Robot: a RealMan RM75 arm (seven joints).
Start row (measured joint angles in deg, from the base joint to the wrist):
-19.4, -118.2, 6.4, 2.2, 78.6, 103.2, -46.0
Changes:
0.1, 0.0, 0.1, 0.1, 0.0, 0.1, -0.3
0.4, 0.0, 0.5, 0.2, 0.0, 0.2, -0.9
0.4, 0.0, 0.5, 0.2, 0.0, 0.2, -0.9
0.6, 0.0, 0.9, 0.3, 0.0, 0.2, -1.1
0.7, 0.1, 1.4, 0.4, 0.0, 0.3, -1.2
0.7, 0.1, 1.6, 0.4, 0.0, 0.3, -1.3
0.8, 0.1, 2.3, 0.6, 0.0, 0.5, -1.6
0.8, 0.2, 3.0, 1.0, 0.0, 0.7, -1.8
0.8, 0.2, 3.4, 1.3, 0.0, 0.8, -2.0
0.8, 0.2, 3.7, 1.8, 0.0, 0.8, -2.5
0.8, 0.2, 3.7, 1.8, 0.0, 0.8, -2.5
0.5, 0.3, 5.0, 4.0, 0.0, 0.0, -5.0
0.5, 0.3, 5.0, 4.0, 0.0, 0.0, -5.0
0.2, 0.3, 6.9, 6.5, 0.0, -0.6, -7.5
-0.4, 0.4, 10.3, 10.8, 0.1, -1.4, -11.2
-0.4, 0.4, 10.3, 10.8, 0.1, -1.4, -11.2
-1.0, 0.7, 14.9, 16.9, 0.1, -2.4, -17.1
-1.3, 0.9, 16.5, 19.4, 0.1, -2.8, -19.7
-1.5, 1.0, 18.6, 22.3, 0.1, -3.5, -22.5
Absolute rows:
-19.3, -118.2, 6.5, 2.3, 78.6, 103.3, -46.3
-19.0, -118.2, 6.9, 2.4, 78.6, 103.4, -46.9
-19.0, -118.2, 6.9, 2.4, 78.6, 103.4, -46.9
-18.8, -118.2, 7.3, 2.5, 78.6, 103.4, -47.1
-18.7, -118.1, 7.8, 2.6, 78.6, 103.5, -47.2
-18.7, -118.1, 8.0, 2.6, 78.6, 103.5, -47.3
-18.6, -118.1, 8.7, 2.8, 78.6, 103.7, -47.6
-18.6, -118.0, 9.4, 3.2, 78.6, 103.9, -47.8
-18.6, -118.0, 9.8, 3.5, 78.6, 104.0, -48.0
-18.6, -118.0, 10.1, 4.0, 78.6, 104.0, -48.5
-18.6, -118.0, 10.1, 4.0, 78.6, 104.0, -48.5
-18.9, -117.9, 11.4, 6.2, 78.6, 103.2, -51.0
-18.9, -117.9, 11.4, 6.2, 78.6, 103.2, -51.0
-19.2, -117.9, 13.3, 8.7, 78.6, 102.6, -53.5
-19.8, -117.8, 16.7, 13.0, 78.7, 101.8, -57.2
-19.8, -117.8, 16.7, 13.0, 78.7, 101.8, -57.2
-20.4, -117.5, 21.3, 19.1, 78.7, 100.8, -63.1
-20.7, -117.3, 22.9, 21.6, 78.7, 100.4, -65.7
-20.9, -117.2, 25.0, 24.5, 78.7, 99.7, -68.5

